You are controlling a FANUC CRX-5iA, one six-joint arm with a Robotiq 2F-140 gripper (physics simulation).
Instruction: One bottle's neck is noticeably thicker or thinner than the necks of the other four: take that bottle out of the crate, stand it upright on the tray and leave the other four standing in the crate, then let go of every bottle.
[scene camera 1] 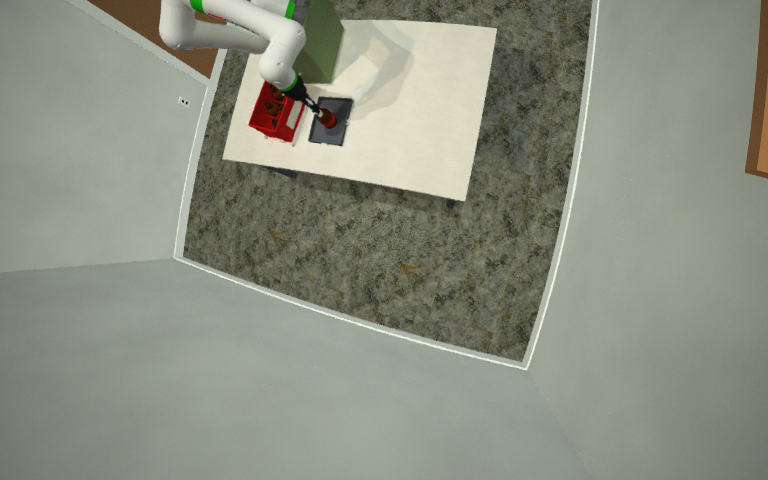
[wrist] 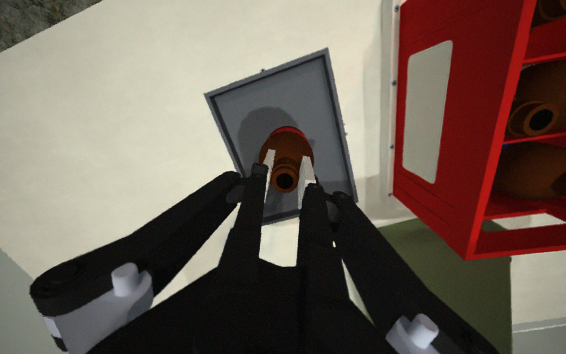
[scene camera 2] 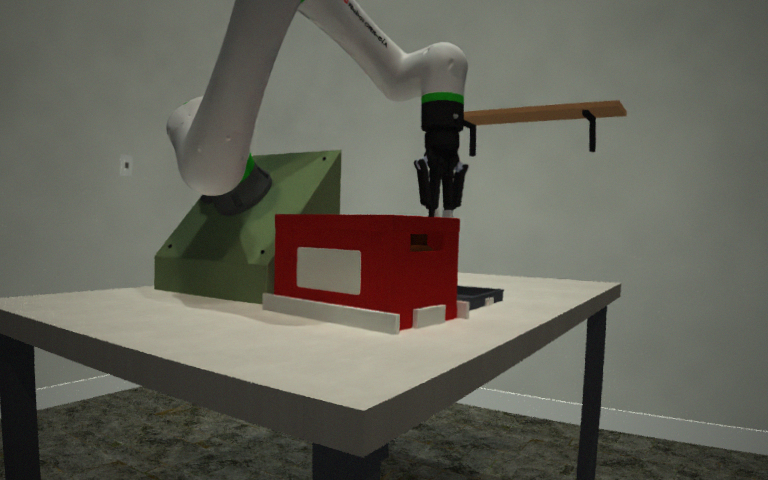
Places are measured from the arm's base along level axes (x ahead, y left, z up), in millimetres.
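Pixels of known places: gripper, fingertip midpoint: [scene camera 1: 318, 113] [wrist: 286, 164]; arm's base at its link origin: [scene camera 1: 302, 22] [scene camera 2: 244, 193].
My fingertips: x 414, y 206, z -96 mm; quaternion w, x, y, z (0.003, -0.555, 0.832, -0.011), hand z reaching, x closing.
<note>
For each thing: its middle in the pictures, then the offset to it from my fingertips. Level surfaces: height alone.
- brown bottle with a red band, body centre: [wrist: 286, 159] [scene camera 1: 324, 116] 8 mm back, 3 mm left, 49 mm down
- dark grey tray at the middle of its body: [wrist: 288, 151] [scene camera 2: 433, 294] [scene camera 1: 330, 120] 14 mm back, 2 mm left, 119 mm down
- red crate at the middle of its body: [scene camera 2: 364, 265] [wrist: 505, 105] [scene camera 1: 280, 110] 9 mm ahead, 263 mm right, 44 mm down
- white table at its surface level: 132 mm down
My gripper [scene camera 1: 320, 112] [scene camera 2: 440, 213] [wrist: 286, 164] points down and is shut on the neck of a brown bottle with a red band [scene camera 1: 327, 120] [wrist: 286, 141]. The bottle is upright over the dark grey tray [scene camera 1: 334, 136] [scene camera 2: 481, 292] [wrist: 300, 82]; whether its base touches the tray cannot be told, and the crate hides it in scene camera 2. The red crate [scene camera 1: 277, 131] [scene camera 2: 339, 230] [wrist: 465, 100] stands beside the tray. Brown bottles [scene camera 1: 273, 107] [wrist: 530, 170] are in its compartments, partly hidden by the walls and the arm.
The green robot base [scene camera 1: 325, 50] [scene camera 2: 209, 274] [wrist: 450, 285] stands on the white table [scene camera 1: 419, 113] [scene camera 2: 198, 350] [wrist: 125, 125] near the crate. Low pale strips [scene camera 2: 331, 314] line the crate's foot. A wooden shelf [scene camera 2: 543, 114] is on the wall behind.
</note>
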